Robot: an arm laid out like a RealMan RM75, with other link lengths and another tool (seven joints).
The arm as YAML. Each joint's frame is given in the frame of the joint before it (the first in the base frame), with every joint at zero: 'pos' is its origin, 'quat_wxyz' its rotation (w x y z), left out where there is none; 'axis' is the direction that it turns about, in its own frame. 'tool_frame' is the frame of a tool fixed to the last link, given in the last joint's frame.
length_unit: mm
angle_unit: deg
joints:
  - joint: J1
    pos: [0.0, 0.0, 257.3]
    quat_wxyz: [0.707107, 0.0, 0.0, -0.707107]
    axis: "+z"
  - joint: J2
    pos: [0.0, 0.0, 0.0]
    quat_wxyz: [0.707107, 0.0, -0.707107, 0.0]
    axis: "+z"
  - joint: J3
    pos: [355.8, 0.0, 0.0]
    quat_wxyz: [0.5, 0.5, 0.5, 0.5]
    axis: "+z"
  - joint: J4
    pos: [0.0, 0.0, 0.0]
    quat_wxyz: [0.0, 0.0, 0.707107, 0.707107]
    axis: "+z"
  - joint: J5
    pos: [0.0, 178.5, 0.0]
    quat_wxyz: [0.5, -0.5, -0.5, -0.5]
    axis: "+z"
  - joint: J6
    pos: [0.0, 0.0, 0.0]
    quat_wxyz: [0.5, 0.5, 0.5, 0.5]
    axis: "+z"
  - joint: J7
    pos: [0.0, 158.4, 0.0]
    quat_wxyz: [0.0, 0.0, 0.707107, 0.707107]
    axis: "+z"
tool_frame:
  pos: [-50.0, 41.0, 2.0]
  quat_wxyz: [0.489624, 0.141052, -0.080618, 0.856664]
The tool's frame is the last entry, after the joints.
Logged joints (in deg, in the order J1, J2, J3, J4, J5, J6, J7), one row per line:
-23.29 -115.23 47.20 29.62 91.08 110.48 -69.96
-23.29 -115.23 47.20 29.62 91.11 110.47 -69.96
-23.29 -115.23 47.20 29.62 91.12 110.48 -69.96
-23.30 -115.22 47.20 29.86 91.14 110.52 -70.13
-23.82 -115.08 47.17 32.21 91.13 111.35 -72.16
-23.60 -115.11 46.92 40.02 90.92 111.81 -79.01
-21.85 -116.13 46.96 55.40 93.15 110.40 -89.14
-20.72 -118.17 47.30 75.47 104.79 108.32 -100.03
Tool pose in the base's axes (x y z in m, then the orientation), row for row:
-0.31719 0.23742 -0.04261 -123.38 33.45 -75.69
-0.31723 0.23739 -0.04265 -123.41 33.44 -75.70
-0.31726 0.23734 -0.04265 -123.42 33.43 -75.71
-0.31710 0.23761 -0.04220 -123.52 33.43 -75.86
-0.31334 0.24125 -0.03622 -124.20 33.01 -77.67
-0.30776 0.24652 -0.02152 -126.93 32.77 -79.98
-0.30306 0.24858 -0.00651 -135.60 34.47 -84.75
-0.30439 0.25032 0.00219 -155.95 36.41 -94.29
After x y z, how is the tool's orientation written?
As angles about the fixed x, y, z axes (roll, pitch, yaw), in degrees.
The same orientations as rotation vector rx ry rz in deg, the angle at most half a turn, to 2 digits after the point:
-80.16 86.08 -10.82
-80.19 86.10 -10.82
-80.19 86.11 -10.82
-80.16 86.24 -10.84
-79.67 87.71 -11.85
-80.23 90.18 -11.42
-81.80 96.09 -5.74
-86.35 107.21 9.27

